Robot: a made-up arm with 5 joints. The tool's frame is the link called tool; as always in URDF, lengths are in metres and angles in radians.
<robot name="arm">
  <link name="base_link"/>
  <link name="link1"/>
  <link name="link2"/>
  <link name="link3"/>
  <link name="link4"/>
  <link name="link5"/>
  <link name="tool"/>
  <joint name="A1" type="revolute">
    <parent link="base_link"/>
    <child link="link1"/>
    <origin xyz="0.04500 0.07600 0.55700"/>
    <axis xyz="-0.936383 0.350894 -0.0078"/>
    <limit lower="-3.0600" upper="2.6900" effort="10" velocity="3.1"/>
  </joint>
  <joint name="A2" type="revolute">
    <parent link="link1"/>
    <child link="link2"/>
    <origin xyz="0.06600 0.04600 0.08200"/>
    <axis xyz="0 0 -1"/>
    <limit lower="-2.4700" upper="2.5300" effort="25" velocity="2"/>
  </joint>
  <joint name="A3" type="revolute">
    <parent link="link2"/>
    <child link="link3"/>
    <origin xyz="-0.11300 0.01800 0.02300"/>
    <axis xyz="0 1 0"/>
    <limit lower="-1.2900" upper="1.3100" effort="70" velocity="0.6"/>
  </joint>
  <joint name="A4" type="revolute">
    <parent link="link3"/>
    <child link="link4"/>
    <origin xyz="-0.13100 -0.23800 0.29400"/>
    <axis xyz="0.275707 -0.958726 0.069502"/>
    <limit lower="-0.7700" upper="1.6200" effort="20" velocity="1.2"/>
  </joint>
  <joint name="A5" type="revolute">
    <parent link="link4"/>
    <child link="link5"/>
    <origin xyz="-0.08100 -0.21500 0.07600"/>
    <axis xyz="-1 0 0"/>
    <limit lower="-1.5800" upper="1.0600" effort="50" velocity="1.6"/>
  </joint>
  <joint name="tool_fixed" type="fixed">
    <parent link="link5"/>
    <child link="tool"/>
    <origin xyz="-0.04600 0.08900 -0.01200" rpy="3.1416 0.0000 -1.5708"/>
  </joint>
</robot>
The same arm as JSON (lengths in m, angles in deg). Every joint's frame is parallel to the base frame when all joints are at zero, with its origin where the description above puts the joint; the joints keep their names.
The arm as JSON. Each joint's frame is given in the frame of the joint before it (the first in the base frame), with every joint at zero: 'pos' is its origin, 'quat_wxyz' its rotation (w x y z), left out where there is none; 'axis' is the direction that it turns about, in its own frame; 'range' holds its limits. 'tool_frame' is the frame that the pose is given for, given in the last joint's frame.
{"length_unit": "m", "angle_unit": "deg", "joints": [
  {"joint": "A1", "pos": [0.045, 0.076, 0.557], "axis": [-0.936383, 0.350894, -0.0078], "range": [-175.33, 154.13]},
  {"joint": "A2", "pos": [0.066, 0.046, 0.082], "axis": [0.0, 0.0, -1.0], "range": [-141.52, 144.96]},
  {"joint": "A3", "pos": [-0.113, 0.018, 0.023], "axis": [0.0, 1.0, 0.0], "range": [-73.91, 75.06]},
  {"joint": "A4", "pos": [-0.131, -0.238, 0.294], "axis": [0.275707, -0.958726, 0.069502], "range": [-44.12, 92.82]},
  {"joint": "A5", "pos": [-0.081, -0.215, 0.076], "axis": [-1.0, 0.0, 0.0], "range": [-90.53, 60.73]}
], "tool_frame": {"pos": [-0.046, 0.089, -0.012], "quat_wxyz": [0.000003, -0.707106, 0.707108, -0.000003]}}

